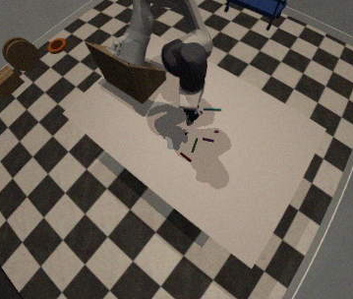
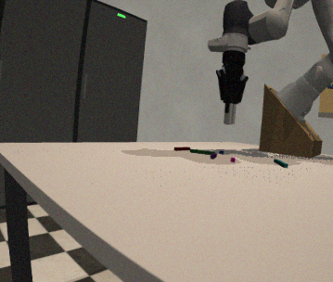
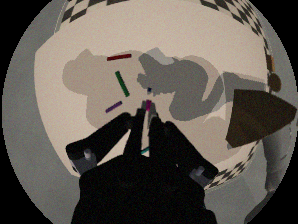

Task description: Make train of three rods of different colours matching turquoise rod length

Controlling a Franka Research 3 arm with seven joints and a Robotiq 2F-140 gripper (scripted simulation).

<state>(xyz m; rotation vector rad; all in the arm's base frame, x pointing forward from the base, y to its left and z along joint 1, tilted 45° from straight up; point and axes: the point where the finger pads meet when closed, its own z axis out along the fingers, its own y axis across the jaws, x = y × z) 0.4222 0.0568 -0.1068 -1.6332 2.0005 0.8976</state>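
My gripper is now 2 cm to the left of the blue rod and 13 cm above it. Round my hand: purple rod 11 cm ahead, 3 cm to the left, 13 cm below; then red rod 8 cm ahead, 12 cm to the right, 13 cm below; then green rod 7 cm ahead, 4 cm to the right, 13 cm below.
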